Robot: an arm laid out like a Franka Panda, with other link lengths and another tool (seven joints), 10 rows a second.
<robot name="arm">
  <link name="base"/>
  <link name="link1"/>
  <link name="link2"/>
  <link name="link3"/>
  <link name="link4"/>
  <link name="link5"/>
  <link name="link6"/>
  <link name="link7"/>
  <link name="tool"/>
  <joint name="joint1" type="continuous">
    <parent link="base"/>
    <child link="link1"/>
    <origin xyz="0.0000 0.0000 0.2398"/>
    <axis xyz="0 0 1"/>
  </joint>
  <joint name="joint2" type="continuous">
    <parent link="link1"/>
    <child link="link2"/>
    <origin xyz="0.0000 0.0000 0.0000" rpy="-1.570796 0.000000 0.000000"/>
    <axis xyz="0 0 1"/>
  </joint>
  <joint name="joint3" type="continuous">
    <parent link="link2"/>
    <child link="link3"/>
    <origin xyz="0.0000 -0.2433 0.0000" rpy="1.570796 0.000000 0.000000"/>
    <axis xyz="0 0 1"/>
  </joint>
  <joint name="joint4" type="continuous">
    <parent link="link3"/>
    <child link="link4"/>
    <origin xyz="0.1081 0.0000 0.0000" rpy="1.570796 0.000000 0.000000"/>
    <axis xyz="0 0 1"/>
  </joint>
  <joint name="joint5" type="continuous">
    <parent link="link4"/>
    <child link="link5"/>
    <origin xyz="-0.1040 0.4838 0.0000" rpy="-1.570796 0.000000 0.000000"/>
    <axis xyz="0 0 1"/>
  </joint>
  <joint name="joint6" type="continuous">
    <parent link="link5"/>
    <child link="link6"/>
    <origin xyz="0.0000 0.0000 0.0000" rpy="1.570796 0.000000 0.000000"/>
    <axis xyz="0 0 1"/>
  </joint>
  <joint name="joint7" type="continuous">
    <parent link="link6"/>
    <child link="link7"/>
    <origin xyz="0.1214 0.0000 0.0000" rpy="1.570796 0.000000 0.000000"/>
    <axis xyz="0 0 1"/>
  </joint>
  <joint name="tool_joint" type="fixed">
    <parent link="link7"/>
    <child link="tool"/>
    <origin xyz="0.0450 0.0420 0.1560" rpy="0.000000 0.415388 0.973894"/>
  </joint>
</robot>
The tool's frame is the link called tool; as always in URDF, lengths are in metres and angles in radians. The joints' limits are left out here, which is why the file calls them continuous.
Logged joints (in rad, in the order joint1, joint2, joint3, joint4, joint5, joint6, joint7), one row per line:
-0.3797 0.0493 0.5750 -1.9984 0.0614 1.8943 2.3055
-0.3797 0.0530 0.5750 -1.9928 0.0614 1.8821 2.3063
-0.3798 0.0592 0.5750 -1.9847 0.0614 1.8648 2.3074
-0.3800 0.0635 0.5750 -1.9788 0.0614 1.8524 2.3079
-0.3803 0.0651 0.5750 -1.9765 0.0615 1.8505 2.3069
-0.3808 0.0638 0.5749 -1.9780 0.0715 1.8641 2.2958
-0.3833 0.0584 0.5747 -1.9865 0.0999 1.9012 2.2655
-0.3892 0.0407 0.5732 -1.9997 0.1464 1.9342 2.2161
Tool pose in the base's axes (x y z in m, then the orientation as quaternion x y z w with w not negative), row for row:
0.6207 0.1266 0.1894 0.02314 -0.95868 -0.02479 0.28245
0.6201 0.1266 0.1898 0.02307 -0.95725 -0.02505 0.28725
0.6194 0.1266 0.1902 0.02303 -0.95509 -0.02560 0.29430
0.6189 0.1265 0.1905 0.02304 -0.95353 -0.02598 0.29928
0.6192 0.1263 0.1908 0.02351 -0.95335 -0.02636 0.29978
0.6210 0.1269 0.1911 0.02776 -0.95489 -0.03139 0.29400
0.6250 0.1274 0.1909 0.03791 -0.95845 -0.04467 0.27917
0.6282 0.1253 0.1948 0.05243 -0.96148 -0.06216 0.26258
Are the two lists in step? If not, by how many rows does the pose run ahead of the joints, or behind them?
They are in step.
